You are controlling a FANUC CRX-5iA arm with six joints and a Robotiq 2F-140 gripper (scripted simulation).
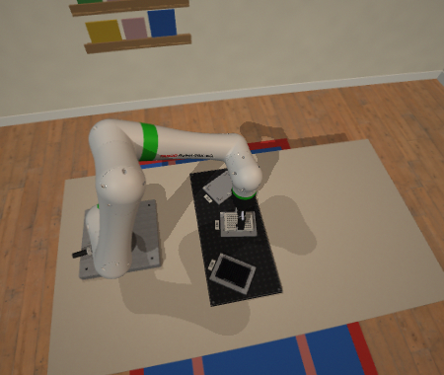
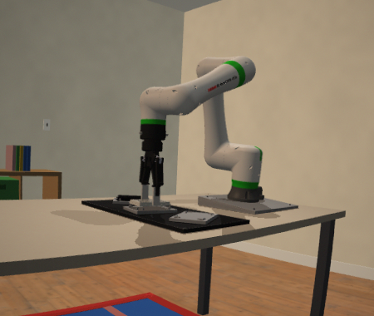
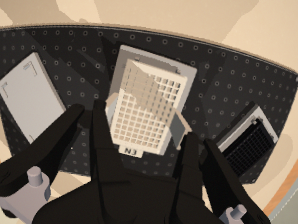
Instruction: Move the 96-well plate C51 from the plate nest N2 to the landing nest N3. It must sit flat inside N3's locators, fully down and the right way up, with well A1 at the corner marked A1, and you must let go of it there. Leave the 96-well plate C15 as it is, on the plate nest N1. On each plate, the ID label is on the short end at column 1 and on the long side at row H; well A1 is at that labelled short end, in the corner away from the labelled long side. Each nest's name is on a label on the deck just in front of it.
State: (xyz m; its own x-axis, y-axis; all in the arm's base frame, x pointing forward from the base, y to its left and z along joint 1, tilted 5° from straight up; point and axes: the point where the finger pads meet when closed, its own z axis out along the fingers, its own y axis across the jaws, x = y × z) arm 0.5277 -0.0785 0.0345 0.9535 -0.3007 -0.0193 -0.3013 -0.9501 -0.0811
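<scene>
My gripper is now 50 mm above the landing nest N3. Also, from my hand: N2 label (170 mm to the left, 90 mm behind, 50 mm below); grey plate nest N2 (210 mm to the left, 50 mm below); white 96-well plate C51 (20 mm below).
</scene>
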